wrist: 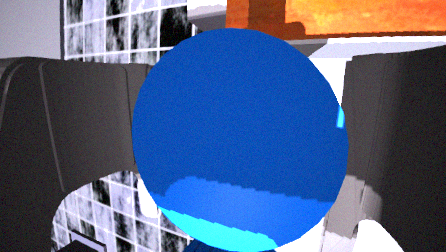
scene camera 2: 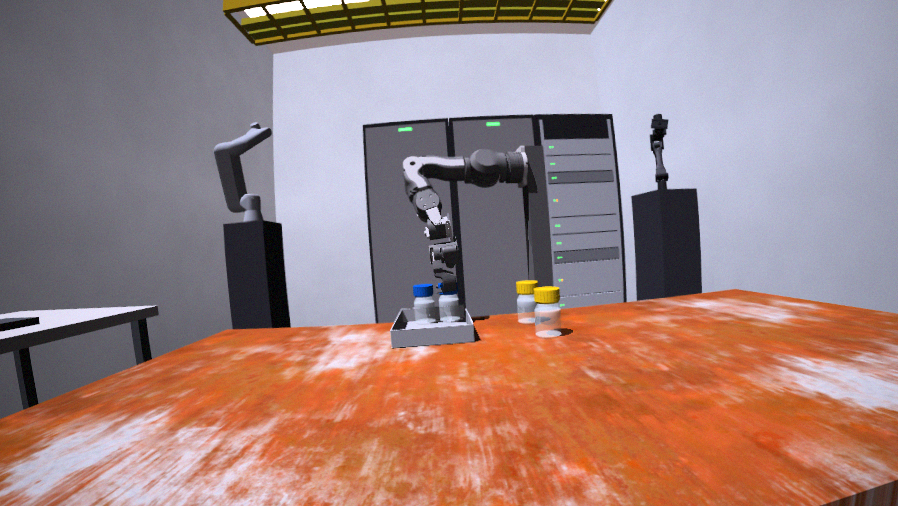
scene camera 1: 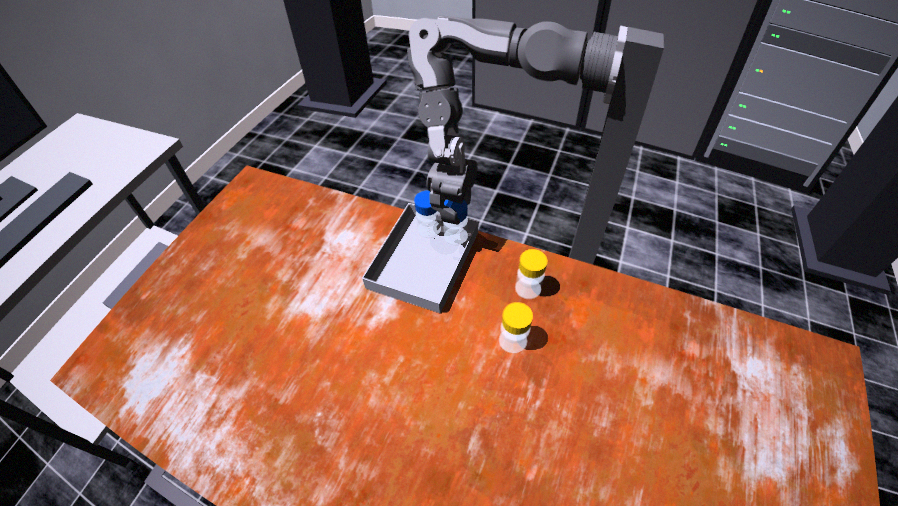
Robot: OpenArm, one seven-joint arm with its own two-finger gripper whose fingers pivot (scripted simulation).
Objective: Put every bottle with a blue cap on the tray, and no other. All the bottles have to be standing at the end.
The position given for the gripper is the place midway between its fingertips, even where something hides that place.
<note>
In view: the gripper (scene camera 1: 453, 211), a blue-capped bottle (scene camera 1: 454, 234), a blue-capped bottle (scene camera 1: 428, 227), a grey tray (scene camera 1: 406, 261) and an arm's mounting post (scene camera 2: 538, 240).
The grey tray is seen too in scene camera 2 (scene camera 2: 424, 336). The gripper shows as well in the wrist view (wrist: 239, 149) and in scene camera 2 (scene camera 2: 446, 290).
</note>
